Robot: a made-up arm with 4 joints.
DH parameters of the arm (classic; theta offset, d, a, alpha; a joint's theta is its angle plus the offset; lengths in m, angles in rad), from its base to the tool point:
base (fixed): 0 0.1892 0 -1.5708
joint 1: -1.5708 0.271 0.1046 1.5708
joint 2: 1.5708 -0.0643 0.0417 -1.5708
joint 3: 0 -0.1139 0.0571 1.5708
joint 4: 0 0.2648 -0.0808 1.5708
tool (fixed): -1.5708 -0.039 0 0
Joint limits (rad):
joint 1: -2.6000..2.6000
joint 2: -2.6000..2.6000
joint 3: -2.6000..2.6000
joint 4: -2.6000..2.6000
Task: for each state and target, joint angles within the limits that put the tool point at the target. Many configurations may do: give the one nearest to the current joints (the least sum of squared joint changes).
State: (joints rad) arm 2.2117 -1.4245 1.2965 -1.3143
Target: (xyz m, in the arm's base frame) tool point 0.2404 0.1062 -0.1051
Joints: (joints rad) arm 2.3085 -2.0358 1.2709 -1.3029
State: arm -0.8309 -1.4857 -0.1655 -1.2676
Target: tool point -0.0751 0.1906 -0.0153
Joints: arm -1.5231 -1.1533 -0.8319 -2.0127
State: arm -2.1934 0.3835 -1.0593 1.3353
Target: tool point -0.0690 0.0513 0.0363
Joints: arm -2.2205 -0.4249 -0.8815 0.6254
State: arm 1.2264 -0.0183 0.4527 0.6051
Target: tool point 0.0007 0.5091 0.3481
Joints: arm 1.0616 0.5668 0.8288 0.3556
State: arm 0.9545 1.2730 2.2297 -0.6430
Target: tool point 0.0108 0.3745 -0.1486
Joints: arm 1.6775 0.7735 2.5471 -1.5105
